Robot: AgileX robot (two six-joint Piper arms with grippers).
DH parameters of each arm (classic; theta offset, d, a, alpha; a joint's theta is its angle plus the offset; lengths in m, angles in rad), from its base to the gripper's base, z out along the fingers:
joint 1: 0 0.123 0 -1.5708
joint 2: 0.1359 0 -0.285 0
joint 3: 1.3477 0 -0.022 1.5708
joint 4: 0 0.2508 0 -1.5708
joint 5: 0 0 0.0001 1.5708
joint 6: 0 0.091 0 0
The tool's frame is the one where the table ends.
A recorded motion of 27 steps. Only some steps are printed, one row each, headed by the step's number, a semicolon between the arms.
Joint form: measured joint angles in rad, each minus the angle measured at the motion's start. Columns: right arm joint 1, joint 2, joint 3, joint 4, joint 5, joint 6; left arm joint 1, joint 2, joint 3, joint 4, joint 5, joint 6.
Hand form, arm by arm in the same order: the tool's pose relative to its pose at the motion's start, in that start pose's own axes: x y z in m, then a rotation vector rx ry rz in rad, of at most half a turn. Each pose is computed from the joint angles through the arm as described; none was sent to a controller.
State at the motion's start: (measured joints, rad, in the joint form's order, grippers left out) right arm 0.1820 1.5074 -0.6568 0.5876 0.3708 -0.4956; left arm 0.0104 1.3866 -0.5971 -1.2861 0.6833 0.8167
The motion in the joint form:
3: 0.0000 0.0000 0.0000 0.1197 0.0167 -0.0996; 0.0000 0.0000 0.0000 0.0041 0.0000 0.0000
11: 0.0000 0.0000 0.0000 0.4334 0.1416 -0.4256; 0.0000 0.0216 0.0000 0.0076 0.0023 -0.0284
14: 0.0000 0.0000 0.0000 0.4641 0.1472 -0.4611; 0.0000 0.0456 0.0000 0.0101 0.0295 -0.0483
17: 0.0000 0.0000 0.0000 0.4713 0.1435 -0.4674; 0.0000 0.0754 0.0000 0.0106 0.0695 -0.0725
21: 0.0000 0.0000 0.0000 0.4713 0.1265 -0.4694; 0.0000 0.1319 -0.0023 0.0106 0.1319 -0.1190
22: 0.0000 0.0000 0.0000 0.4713 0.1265 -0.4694; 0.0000 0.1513 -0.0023 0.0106 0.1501 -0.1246
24: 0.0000 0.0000 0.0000 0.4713 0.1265 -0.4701; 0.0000 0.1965 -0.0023 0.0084 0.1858 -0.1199
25: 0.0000 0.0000 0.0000 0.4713 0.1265 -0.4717; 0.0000 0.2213 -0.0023 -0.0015 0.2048 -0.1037
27: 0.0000 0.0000 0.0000 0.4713 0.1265 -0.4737; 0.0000 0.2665 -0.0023 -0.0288 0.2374 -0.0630
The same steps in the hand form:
3: -0.0008 0.0042 -0.0001 -0.0465 -0.0087 0.0116; 0.0002 0.0002 0.0000 -0.0018 0.0019 0.0032
11: -0.0010 0.0208 -0.0024 -0.2300 -0.0147 -0.0316; 0.0008 0.0036 0.0041 -0.0084 0.0209 -0.0356
14: -0.0018 0.0220 -0.0027 -0.2435 -0.0243 -0.0394; 0.0032 0.0058 0.0084 0.0022 0.0583 -0.0686
17: -0.0022 0.0219 -0.0027 -0.2426 -0.0294 -0.0388; 0.0064 0.0080 0.0136 0.0204 0.1079 -0.1120
21: -0.0032 0.0207 -0.0025 -0.2288 -0.0395 -0.0394; 0.0113 0.0124 0.0230 0.0446 0.1904 -0.1955
22: -0.0032 0.0207 -0.0025 -0.2288 -0.0395 -0.0394; 0.0131 0.0143 0.0261 0.0509 0.2167 -0.2147
24: -0.0032 0.0207 -0.0025 -0.2288 -0.0396 -0.0401; 0.0170 0.0190 0.0332 0.0642 0.2709 -0.2439
25: -0.0032 0.0207 -0.0025 -0.2288 -0.0398 -0.0417; 0.0187 0.0212 0.0371 0.0771 0.2944 -0.2531
27: -0.0032 0.0207 -0.0025 -0.2287 -0.0400 -0.0437; 0.0213 0.0250 0.0442 0.1059 0.3283 -0.2660

